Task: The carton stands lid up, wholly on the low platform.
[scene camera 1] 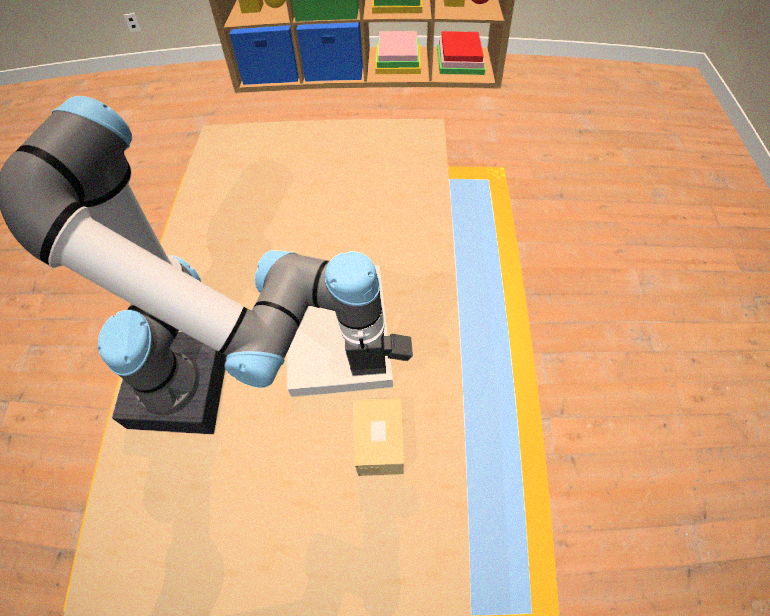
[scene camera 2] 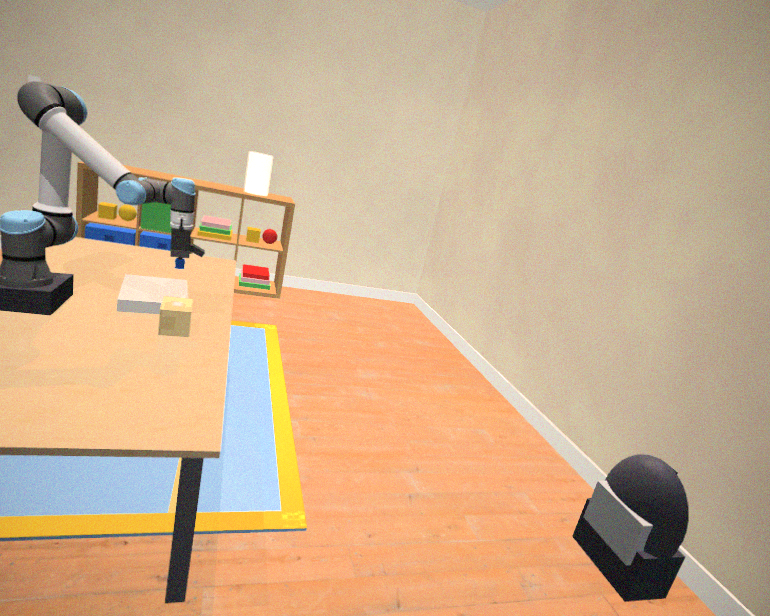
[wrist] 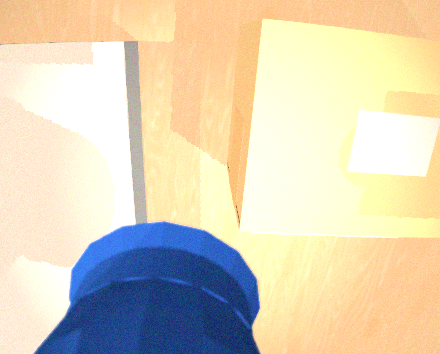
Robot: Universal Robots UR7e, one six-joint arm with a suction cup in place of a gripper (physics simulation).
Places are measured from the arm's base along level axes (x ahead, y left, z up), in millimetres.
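Pixels of known places: end effector, tool point: [scene camera 2: 179, 267] [wrist: 164, 305]; arm's base, origin of the base link: [scene camera 1: 168, 384] [scene camera 2: 25, 281].
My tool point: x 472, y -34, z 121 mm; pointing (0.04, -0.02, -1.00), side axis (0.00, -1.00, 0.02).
For each thing: its top centre in the pictures, then the offset to it from my tool point. Level surfaces: height alone.
- yellowish carton, middle of its top: [wrist: 395, 145] [scene camera 1: 378, 431] [scene camera 2: 177, 303] 5 mm ahead, 99 mm right, 105 mm down
- low platform, middle of its top: [scene camera 1: 336, 323] [scene camera 2: 155, 288] 84 mm back, 191 mm left, 152 mm down
- wooden table, its level: 200 mm down
The yellowish carton [scene camera 1: 378, 443] [scene camera 2: 175, 321] [wrist: 300, 125] stands on the table beside the low platform, apart from it across a narrow gap. A white label shows on its upper face. The low platform [scene camera 1: 317, 366] [scene camera 2: 138, 292] [wrist: 55, 165] is a flat white slab with grey sides; the arm hides part of it in scene camera 1. My gripper, a blue suction cup [scene camera 2: 179, 263] [wrist: 165, 265], is open and carries nothing. It hangs above the platform's end nearest the carton. In scene camera 1 the cup is hidden under the black tool body.
The arm's black base [scene camera 1: 205, 391] [scene camera 2: 54, 298] stands on the wooden table [scene camera 1: 269, 513] [scene camera 2: 115, 398], on the far side of the platform from the table's long edge. A shelf unit [scene camera 1: 504, 57] [scene camera 2: 287, 250] stands beyond the table. A blue and yellow mat [scene camera 1: 488, 385] [scene camera 2: 253, 411] lies on the floor.
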